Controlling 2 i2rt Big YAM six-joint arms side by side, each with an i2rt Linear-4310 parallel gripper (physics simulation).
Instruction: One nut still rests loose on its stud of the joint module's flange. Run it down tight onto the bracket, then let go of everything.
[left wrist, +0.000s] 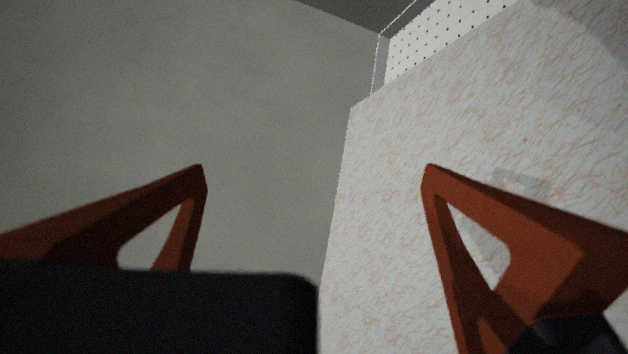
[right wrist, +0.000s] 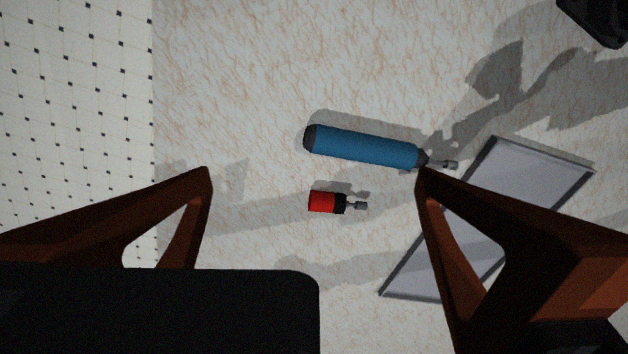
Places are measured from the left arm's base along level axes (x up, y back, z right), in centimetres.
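Pixels of known places: left gripper, fingertip midpoint: (left wrist: 313, 176); right gripper, fingertip midpoint: (right wrist: 313, 178).
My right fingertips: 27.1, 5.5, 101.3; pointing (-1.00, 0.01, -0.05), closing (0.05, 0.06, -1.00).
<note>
Behind a point stands the place of what it marks, as x, y, z.
My left gripper (left wrist: 313, 176) @(29.4, -28.8, 93.1) is open, its orange fingers wide apart with nothing between them. It hangs over the table's edge. My right gripper (right wrist: 313, 178) @(27.1, 5.5, 101.3) is open and empty, above the table. Below it lie a long blue-handled driver (right wrist: 365, 147) @(3.8, -5.7, 92.2) and a short red-and-black driver (right wrist: 327, 201) @(2.9, -16.1, 96.4), both with grey socket-like tips pointing right. The blue one's tip is near the right finger in the view. The joint module's flange, the bracket and the loose nut do not show recognisably in either view.
A grey tray (right wrist: 487, 145) @(0.6, -6.4, 71.9) with a dark rim lies partly behind the right finger. A black object (right wrist: 600, 22) @(3.8, 11.8, 67.2) shows at the top right corner of the right wrist view. The speckled table top (left wrist: 380, 280) @(0.0, -68.6, 91.4) (right wrist: 240, 90) @(0.0, 0.2, 109.2) borders a dotted tile floor (left wrist: 440, 30) (right wrist: 75, 115).
</note>
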